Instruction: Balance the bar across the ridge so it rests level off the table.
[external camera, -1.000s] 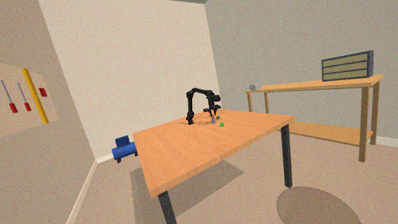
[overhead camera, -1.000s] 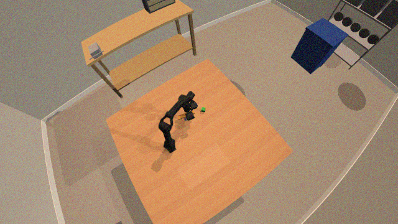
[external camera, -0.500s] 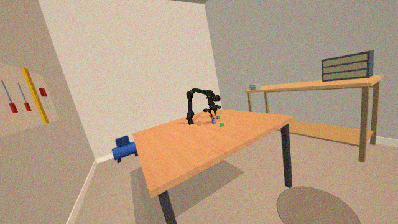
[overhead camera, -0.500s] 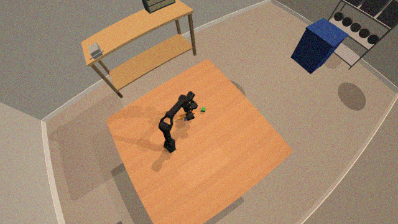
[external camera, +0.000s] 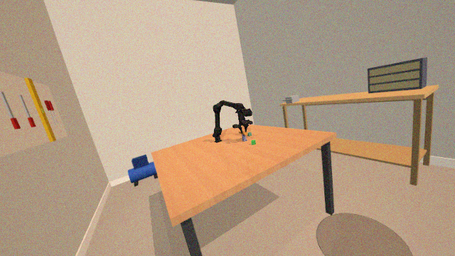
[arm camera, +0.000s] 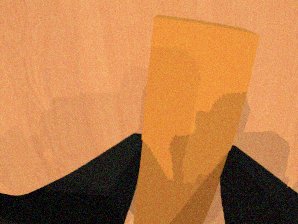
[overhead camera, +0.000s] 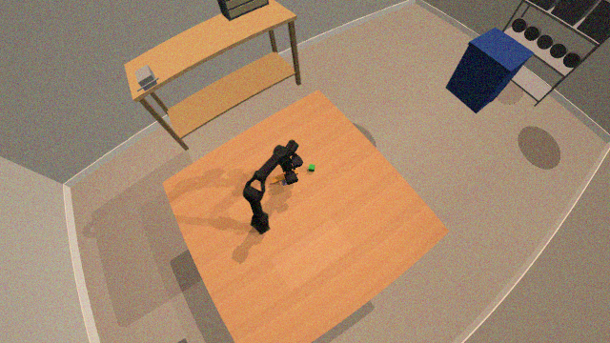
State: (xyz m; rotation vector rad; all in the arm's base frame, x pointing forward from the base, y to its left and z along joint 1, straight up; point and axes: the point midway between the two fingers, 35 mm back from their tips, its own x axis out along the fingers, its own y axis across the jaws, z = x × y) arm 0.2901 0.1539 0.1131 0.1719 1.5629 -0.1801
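The orange bar lies 3 cm behind my gripper tip and 1 cm to the left of it. Also, from my gripper tip: green cube (14 cm ahead, 6 cm below, 2 cm to the right).
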